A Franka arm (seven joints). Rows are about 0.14 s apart.
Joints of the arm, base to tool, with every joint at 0 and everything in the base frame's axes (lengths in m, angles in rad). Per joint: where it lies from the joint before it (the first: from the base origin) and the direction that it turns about. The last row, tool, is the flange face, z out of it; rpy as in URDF.
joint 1: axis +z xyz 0 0 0.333
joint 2: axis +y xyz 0 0 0
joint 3: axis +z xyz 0 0 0.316
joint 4: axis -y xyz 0.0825 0 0
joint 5: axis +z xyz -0.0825 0 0.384
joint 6: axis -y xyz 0 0 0
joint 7: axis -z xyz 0.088 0 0
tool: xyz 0 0 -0.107 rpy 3.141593 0 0
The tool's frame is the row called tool.
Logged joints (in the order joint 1, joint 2, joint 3, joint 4, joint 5, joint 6, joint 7), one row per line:
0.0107, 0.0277, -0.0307, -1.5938, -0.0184, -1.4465, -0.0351
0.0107, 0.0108, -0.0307, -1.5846, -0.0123, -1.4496, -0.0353
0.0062, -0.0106, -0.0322, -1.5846, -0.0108, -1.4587, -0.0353
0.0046, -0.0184, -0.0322, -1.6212, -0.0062, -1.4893, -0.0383
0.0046, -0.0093, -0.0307, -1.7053, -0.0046, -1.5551, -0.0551
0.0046, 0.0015, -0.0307, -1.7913, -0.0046, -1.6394, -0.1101
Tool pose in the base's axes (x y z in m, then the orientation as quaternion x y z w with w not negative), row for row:
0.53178, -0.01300, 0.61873, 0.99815, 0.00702, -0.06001, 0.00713
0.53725, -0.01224, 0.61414, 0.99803, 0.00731, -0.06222, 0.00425
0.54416, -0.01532, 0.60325, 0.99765, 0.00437, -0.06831, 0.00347
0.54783, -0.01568, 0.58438, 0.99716, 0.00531, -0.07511, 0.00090
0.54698, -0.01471, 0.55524, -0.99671, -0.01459, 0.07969, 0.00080
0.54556, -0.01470, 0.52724, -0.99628, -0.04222, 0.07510, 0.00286
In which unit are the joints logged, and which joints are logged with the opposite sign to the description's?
The joints are logged in radians. Opposite sign: joint 2, joint 6.
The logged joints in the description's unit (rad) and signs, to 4 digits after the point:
0.0107, -0.0277, -0.0307, -1.5938, -0.0184, 1.4465, -0.0351
0.0107, -0.0108, -0.0307, -1.5846, -0.0123, 1.4496, -0.0353
0.0062, 0.0106, -0.0322, -1.5846, -0.0108, 1.4587, -0.0353
0.0046, 0.0184, -0.0322, -1.6212, -0.0062, 1.4893, -0.0383
0.0046, 0.0093, -0.0307, -1.7053, -0.0046, 1.5551, -0.0551
0.0046, -0.0015, -0.0307, -1.7913, -0.0046, 1.6394, -0.1101

